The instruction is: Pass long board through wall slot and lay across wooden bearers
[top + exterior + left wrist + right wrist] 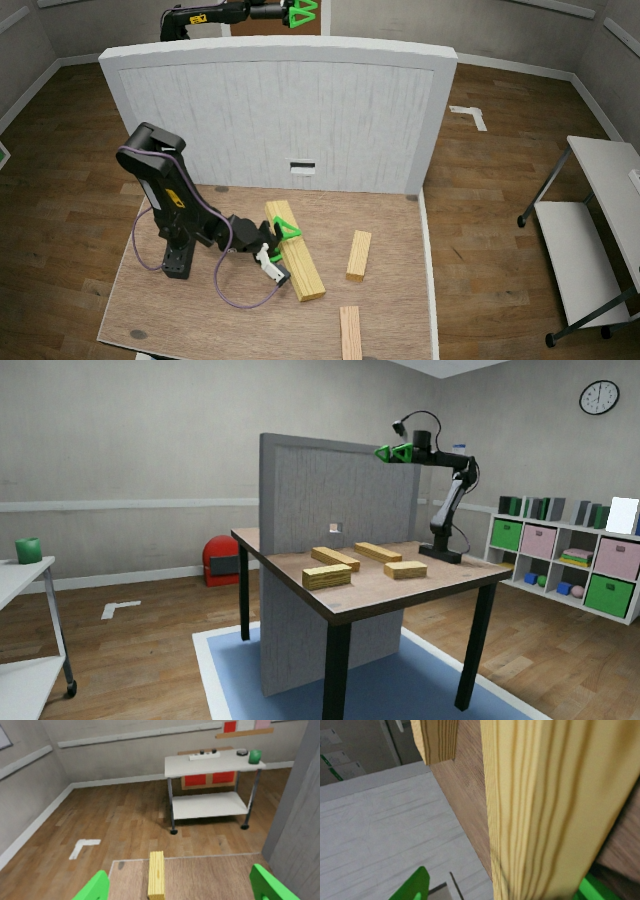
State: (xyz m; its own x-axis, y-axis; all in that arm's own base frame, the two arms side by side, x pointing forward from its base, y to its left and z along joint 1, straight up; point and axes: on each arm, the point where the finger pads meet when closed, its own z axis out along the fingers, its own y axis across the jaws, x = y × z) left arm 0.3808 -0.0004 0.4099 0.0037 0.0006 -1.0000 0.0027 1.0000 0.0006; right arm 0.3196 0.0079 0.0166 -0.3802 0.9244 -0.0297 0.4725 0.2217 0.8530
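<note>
My right gripper is now 3 cm above the long board.
</note>
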